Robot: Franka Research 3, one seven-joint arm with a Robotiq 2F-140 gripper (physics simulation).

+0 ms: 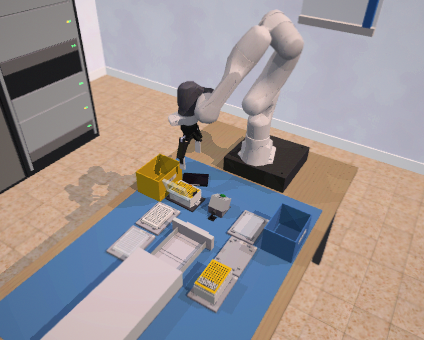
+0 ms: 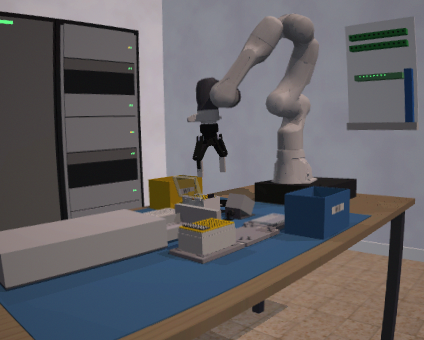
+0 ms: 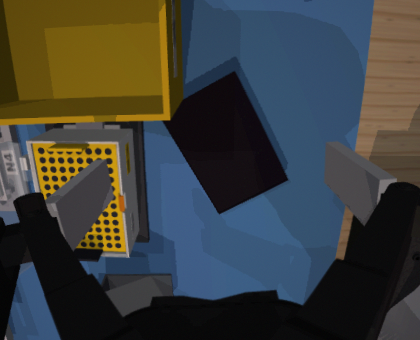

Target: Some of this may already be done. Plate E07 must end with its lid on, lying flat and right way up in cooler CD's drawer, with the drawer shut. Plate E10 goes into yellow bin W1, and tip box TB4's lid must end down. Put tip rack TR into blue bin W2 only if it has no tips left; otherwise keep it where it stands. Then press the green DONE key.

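My gripper (image 1: 190, 156) (image 2: 211, 171) (image 3: 216, 170) is open and empty, above the mat beside yellow bin W1 (image 1: 149, 184) (image 2: 164, 194) (image 3: 167, 60). Tip box TB4 (image 1: 185, 197) (image 2: 206, 204) (image 3: 131, 200) has its lid (image 1: 172, 188) tilted up. Cooler CD (image 1: 120, 300) (image 2: 85, 245) has its drawer (image 1: 200, 234) pulled out; I see no plate in it. A white well plate (image 1: 159, 215) and a pale plate or lid (image 1: 131, 241) lie left of the drawer; a clear-topped plate (image 1: 248, 225) lies right. Labels are unreadable. Tip rack TR (image 1: 214, 281) (image 2: 207, 240) has a yellow top; its tips are unclear. The DONE key (image 1: 222, 195) is green.
A dark flat slab (image 1: 196, 179) (image 3: 227, 142) lies between the bin and the robot base (image 1: 295, 160). The grey key box (image 1: 219, 206) (image 2: 240, 205) (image 3: 140, 292) stands near TB4. Blue bin W2 (image 1: 287, 232) (image 2: 316, 215) stands at the right, near a bare holder plate (image 1: 236, 256).
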